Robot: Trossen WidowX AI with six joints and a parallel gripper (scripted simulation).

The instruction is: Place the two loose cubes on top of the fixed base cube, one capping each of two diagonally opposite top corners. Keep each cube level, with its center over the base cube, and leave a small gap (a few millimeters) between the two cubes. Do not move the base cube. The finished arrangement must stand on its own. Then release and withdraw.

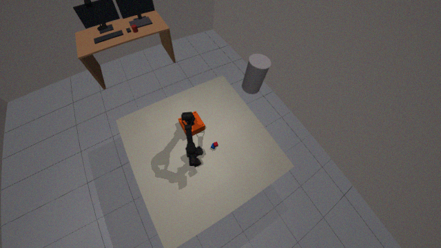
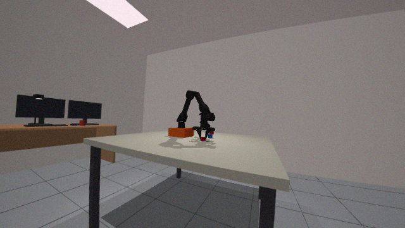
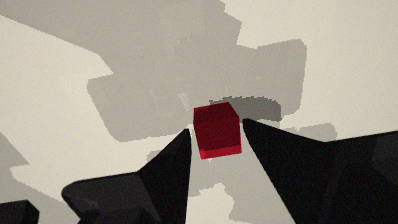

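My gripper tip is now 40 mm past the blue cube and 210 mm to the right of it. Round my gripper tip: red cube (right at my gripper tip).
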